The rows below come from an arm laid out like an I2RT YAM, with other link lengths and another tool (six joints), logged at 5 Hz.
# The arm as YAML. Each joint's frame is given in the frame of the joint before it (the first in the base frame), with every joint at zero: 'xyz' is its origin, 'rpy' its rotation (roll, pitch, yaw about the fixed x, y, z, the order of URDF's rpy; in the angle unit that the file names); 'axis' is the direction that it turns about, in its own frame. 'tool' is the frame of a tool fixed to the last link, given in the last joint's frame.
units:
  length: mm
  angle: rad
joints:
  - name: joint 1
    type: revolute
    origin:
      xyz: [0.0, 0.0, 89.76]
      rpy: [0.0, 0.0, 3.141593]
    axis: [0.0, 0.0, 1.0]
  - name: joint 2
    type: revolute
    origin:
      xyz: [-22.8, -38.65, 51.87]
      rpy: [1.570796, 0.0, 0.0]
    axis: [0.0, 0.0, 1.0]
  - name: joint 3
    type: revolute
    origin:
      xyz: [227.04, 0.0, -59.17]
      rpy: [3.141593, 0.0, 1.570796]
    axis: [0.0, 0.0, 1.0]
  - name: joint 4
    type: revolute
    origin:
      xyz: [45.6, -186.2, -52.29]
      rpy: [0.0, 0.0, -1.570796]
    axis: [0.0, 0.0, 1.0]
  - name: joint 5
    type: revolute
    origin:
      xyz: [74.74, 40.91, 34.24]
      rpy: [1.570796, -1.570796, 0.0]
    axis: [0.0, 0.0, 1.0]
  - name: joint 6
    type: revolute
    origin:
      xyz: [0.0, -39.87, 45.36]
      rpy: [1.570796, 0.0, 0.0]
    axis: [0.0, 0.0, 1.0]
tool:
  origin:
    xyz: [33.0, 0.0, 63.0]
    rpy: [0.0, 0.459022, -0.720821]
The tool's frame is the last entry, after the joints.
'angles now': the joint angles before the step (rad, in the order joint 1, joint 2, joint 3, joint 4, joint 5, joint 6). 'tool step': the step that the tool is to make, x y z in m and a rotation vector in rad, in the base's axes. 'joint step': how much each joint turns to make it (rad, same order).
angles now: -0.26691 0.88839 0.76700 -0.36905 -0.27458 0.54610
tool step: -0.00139 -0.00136 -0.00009 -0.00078 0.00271 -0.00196
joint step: -0.01063 -0.00306 0.00119 -0.00819 -0.00694 -0.00562
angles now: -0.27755 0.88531 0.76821 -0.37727 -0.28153 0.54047
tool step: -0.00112 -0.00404 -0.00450 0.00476 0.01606 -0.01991
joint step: -0.01867 0.00844 -0.00851 0.00038 0.00107 0.00064
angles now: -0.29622 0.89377 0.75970 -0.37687 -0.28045 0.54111
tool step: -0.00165 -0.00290 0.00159 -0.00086 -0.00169 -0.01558
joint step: -0.01434 -0.00390 0.00588 -0.00782 0.00124 0.00035
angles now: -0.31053 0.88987 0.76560 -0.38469 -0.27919 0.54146
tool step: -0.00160 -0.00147 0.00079 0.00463 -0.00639 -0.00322
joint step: -0.01544 -0.00780 -0.00139 -0.00188 -0.01379 -0.00035
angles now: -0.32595 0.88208 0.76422 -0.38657 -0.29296 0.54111
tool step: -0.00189 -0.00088 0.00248 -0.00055 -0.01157 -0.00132
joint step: -0.01183 -0.01299 0.00145 -0.00399 -0.01078 -0.00228
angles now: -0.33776 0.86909 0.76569 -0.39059 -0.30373 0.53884
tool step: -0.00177 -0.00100 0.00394 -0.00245 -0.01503 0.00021
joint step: -0.01349 -0.01307 0.00638 -0.00575 -0.01341 -0.00417
